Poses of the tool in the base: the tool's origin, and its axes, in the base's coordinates. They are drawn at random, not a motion.
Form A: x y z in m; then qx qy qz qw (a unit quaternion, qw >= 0).
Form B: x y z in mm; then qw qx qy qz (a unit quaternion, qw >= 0). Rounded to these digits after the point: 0 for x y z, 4 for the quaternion.
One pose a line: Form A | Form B
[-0.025, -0.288, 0.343, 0.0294, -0.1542, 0.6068, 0.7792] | [-25, -288, 343, 0.7792, 0.0294, -0.1542, 0.6068]
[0.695, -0.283, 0.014, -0.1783, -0.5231, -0.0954, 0.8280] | [695, -283, 14, 0.8280, -0.1783, -0.5231, -0.0954]
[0.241, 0.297, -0.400, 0.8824, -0.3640, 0.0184, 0.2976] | [241, 297, -400, 0.2976, 0.8824, -0.3640, 0.0184]
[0.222, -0.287, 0.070, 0.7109, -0.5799, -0.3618, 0.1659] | [222, -287, 70, 0.1659, 0.7109, -0.5799, -0.3618]
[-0.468, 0.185, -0.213, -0.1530, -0.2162, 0.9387, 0.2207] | [-468, 185, -213, 0.2207, -0.1530, -0.2162, 0.9387]
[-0.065, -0.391, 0.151, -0.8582, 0.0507, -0.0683, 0.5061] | [-65, -391, 151, 0.5061, -0.8582, 0.0507, -0.0683]
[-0.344, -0.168, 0.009, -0.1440, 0.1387, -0.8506, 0.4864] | [-344, -168, 9, 0.4864, -0.1440, 0.1387, -0.8506]
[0.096, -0.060, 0.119, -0.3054, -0.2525, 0.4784, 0.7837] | [96, -60, 119, 0.7837, -0.3054, -0.2525, 0.4784]
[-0.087, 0.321, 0.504, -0.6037, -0.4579, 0.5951, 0.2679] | [-87, 321, 504, 0.2679, -0.6037, -0.4579, 0.5951]
